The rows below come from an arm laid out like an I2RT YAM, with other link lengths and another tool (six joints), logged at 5 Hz.
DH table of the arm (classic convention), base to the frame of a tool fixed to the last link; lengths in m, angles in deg. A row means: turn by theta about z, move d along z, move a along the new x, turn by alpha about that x. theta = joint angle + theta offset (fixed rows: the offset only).
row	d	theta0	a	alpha
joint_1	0.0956	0	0.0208	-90
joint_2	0	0	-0.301	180
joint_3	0	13.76	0.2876	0
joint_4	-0.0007	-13.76	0.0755	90
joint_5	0.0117	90	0	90
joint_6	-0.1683	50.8	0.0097	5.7
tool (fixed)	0.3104	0	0	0
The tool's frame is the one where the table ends.
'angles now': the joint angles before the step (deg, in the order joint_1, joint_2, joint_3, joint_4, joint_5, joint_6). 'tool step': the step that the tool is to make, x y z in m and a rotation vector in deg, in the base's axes. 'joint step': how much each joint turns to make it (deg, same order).
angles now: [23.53 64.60 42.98 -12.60 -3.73 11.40]
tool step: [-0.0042 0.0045 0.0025 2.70 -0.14 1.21]
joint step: [0.02 -1.17 -0.74 0.89 -2.33 1.36]
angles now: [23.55 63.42 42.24 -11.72 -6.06 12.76]
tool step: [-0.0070 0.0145 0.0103 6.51 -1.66 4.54]
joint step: [-0.08 -2.25 -1.67 3.90 -6.68 2.24]
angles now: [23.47 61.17 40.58 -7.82 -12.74 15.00]
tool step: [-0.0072 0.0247 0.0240 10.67 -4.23 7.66]
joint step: [0.00 -2.10 -2.46 9.93 -10.26 4.57]
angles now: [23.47 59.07 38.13 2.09 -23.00 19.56]
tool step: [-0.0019 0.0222 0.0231 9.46 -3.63 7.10]
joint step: [0.01 0.91 -1.65 12.43 -8.62 5.97]
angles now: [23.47 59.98 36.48 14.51 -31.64 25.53]
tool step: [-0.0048 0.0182 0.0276 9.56 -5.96 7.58]
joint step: [0.01 2.24 -2.57 18.47 -7.81 7.49]
